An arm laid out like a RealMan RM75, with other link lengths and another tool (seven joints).
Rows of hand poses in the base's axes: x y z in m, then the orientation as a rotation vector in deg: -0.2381 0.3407 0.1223 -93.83 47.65 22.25; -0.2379 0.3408 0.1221 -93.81 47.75 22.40; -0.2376 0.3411 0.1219 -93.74 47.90 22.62; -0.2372 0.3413 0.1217 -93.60 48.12 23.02; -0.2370 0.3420 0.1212 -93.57 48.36 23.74; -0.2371 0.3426 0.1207 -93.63 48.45 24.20; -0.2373 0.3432 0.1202 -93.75 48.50 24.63; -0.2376 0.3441 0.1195 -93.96 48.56 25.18; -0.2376 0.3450 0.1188 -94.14 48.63 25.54; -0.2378 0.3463 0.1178 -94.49 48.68 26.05; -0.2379 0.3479 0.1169 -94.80 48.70 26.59; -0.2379 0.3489 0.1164 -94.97 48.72 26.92
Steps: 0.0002 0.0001 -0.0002 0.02 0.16 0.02; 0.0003 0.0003 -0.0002 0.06 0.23 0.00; 0.0004 0.0002 -0.0002 0.14 0.39 0.03; 0.0002 0.0007 -0.0005 0.10 0.61 0.24; -0.0001 0.0006 -0.0005 0.02 0.36 0.22; -0.0002 0.0006 -0.0005 -0.03 0.31 0.25; -0.0003 0.0009 -0.0007 -0.09 0.40 0.34; 0.0000 0.0009 -0.0007 -0.11 0.28 0.22; -0.0002 0.0013 -0.0010 -0.22 0.37 0.38; -0.0001 0.0016 -0.0009 -0.17 0.37 0.40; 0.0000 0.0010 -0.0005 -0.09 0.23 0.23
